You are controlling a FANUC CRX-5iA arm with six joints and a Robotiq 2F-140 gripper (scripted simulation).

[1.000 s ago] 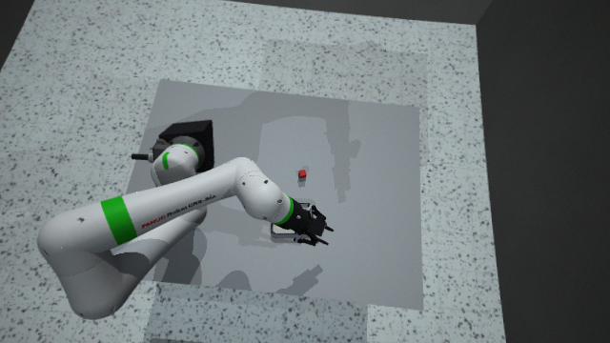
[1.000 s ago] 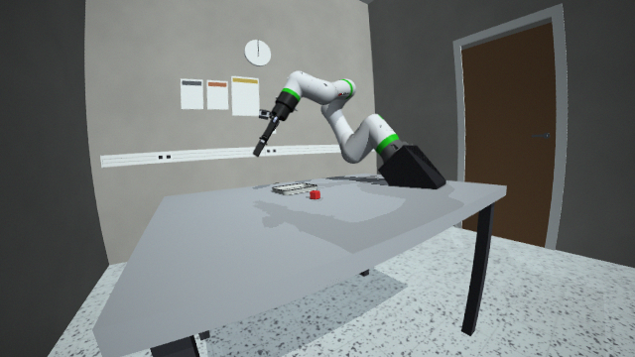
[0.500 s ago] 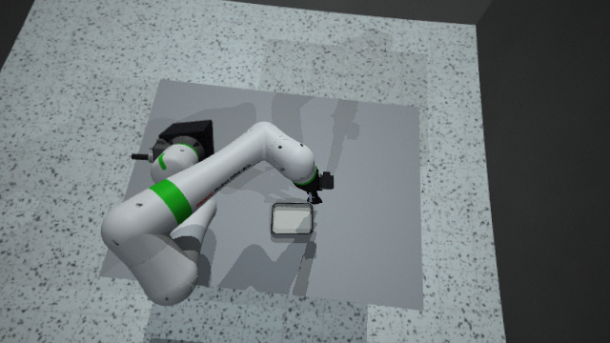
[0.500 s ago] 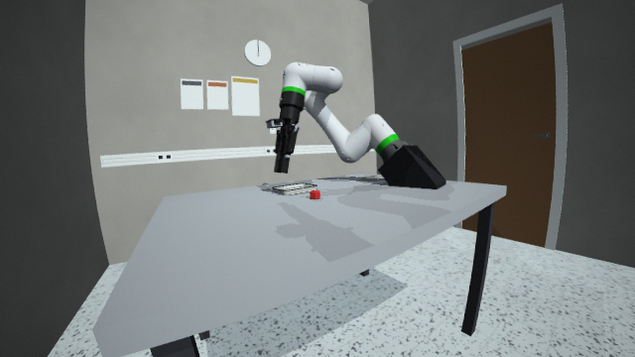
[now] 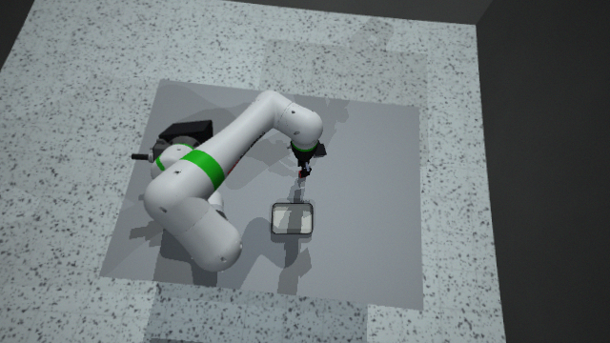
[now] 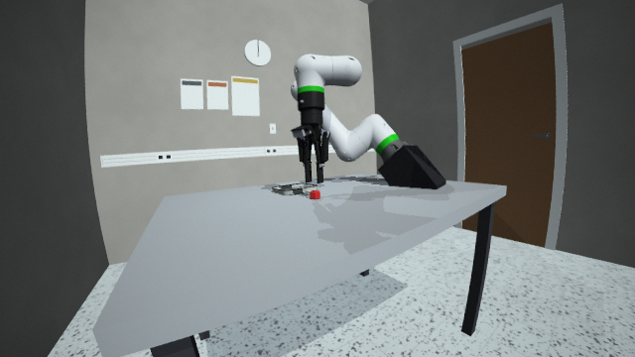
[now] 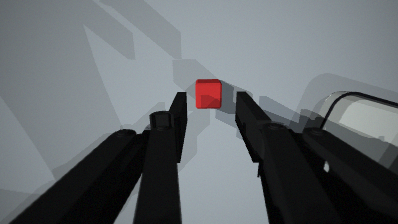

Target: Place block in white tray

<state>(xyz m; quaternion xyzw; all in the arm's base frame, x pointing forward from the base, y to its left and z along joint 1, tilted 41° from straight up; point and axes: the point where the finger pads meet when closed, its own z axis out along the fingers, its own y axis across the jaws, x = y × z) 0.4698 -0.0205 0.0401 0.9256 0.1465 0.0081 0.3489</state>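
Right now the red block is 80 mm below my hand. Round my hand: white tray 190 mm to the right, 80 mm below, 40 mm behind.
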